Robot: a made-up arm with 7 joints.
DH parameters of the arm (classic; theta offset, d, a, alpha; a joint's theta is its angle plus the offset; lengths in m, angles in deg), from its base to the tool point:
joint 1: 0 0.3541 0 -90
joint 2: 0 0 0 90
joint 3: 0 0.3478 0.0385 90
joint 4: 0 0 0.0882 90
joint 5: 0 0.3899 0 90
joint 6: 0 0 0.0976 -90
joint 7: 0 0.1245 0 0
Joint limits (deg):
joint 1: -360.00..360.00
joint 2: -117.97..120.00
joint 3: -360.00..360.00
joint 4: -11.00..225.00
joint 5: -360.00..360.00
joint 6: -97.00..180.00
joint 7: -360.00..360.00
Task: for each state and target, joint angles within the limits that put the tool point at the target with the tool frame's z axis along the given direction. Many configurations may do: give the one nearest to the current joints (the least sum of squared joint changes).
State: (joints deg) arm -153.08 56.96 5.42 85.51 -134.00 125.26 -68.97
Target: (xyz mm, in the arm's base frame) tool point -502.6 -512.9 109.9 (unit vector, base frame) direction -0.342 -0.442 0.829
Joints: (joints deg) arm -124.65 78.29 -12.65 98.03 -167.19 124.65 -68.97
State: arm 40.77 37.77 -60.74 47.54 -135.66 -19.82 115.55
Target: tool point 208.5 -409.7 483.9 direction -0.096 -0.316 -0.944
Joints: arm -7.34 34.69 -81.08 82.68 -149.85 -60.16 115.55
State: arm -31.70 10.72 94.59 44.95 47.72 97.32 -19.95
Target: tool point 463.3 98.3 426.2 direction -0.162 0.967 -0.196
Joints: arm -65.92 6.37 65.20 52.17 70.29 86.81 -19.95
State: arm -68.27 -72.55 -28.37 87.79 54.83 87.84 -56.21
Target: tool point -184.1 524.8 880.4 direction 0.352 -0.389 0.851
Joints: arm -93.60 -86.97 -29.22 104.98 58.64 61.78 -56.21
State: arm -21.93 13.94 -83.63 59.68 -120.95 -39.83 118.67
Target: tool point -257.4 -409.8 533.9 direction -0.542 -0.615 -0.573
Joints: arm -36.80 19.31 -106.77 67.80 -123.74 -25.49 118.67
